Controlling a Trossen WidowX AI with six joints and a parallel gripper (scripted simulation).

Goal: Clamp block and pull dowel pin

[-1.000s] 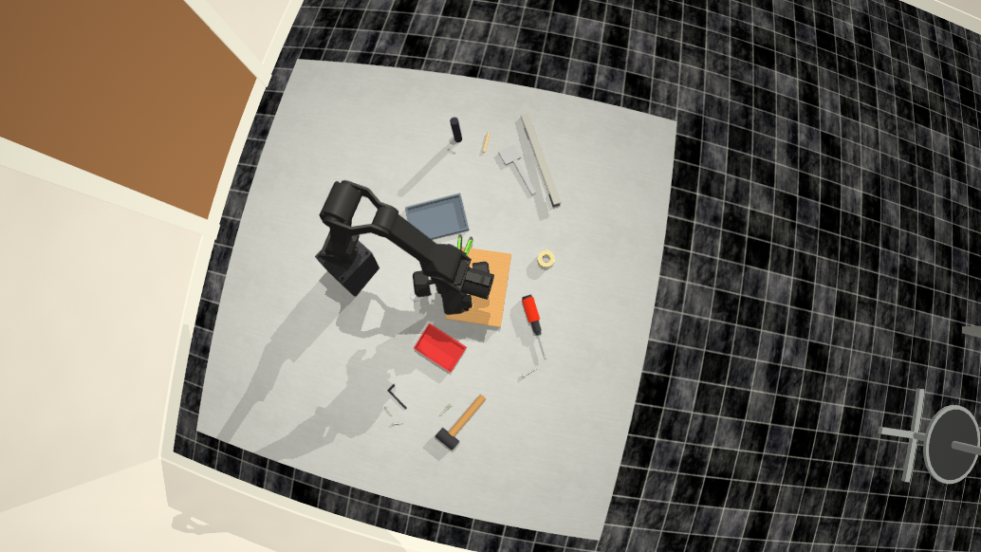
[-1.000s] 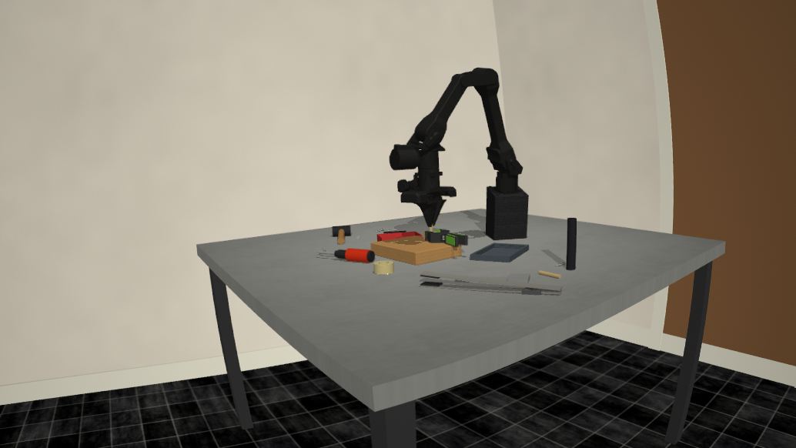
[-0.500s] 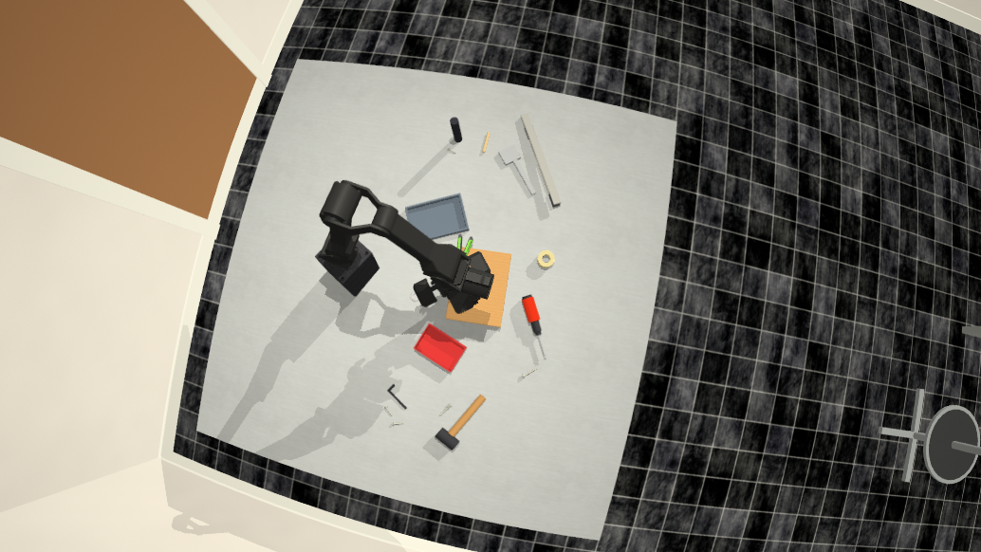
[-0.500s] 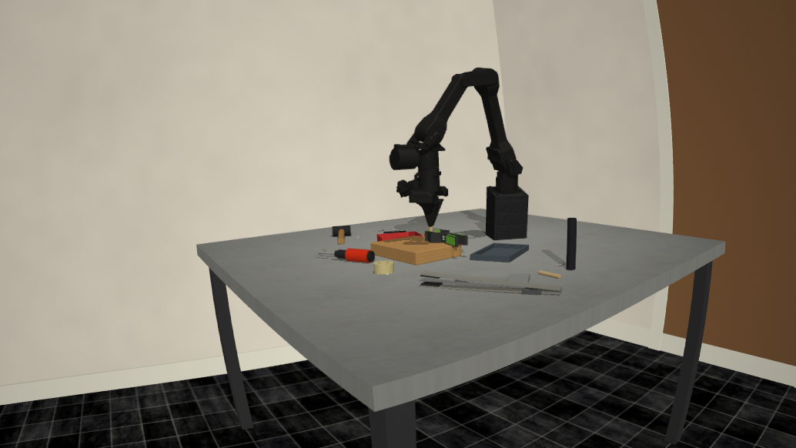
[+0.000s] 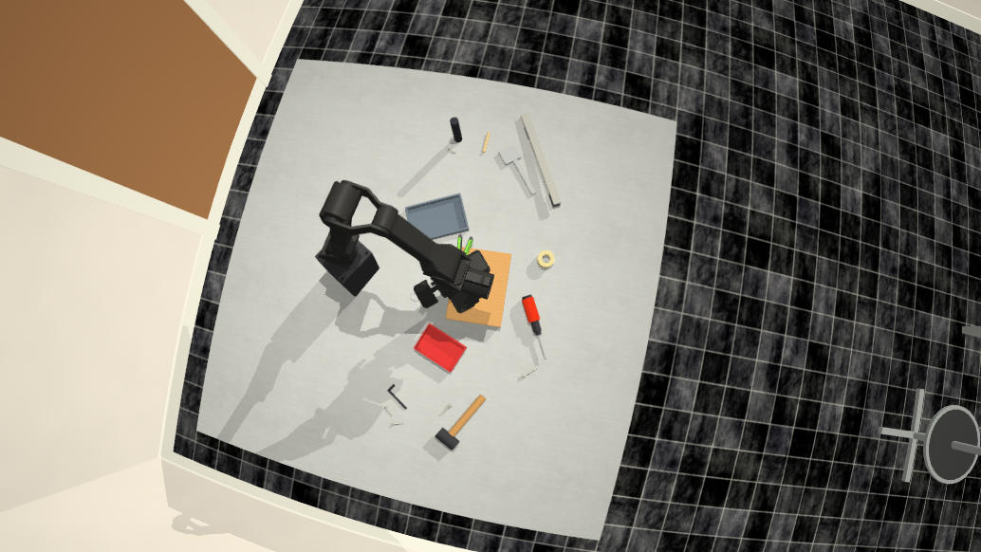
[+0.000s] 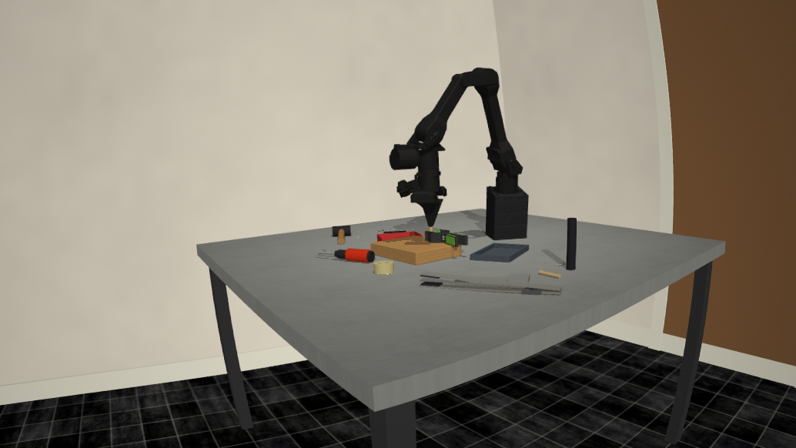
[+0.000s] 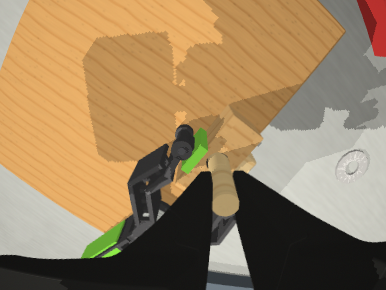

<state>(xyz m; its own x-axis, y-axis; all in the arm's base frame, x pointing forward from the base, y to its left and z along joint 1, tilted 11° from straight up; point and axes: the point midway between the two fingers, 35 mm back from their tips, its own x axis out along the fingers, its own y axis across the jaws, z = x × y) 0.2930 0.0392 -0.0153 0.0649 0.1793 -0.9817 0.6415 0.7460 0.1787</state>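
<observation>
My hand is 40 mm above the dowel pin. Round my hand: small wooden block: 60 mm below; then wooden board: 90 mm below, 60 mm ahead, 20 mm to the left; then wooden stop: 60 mm below, 10 mm behind.
</observation>
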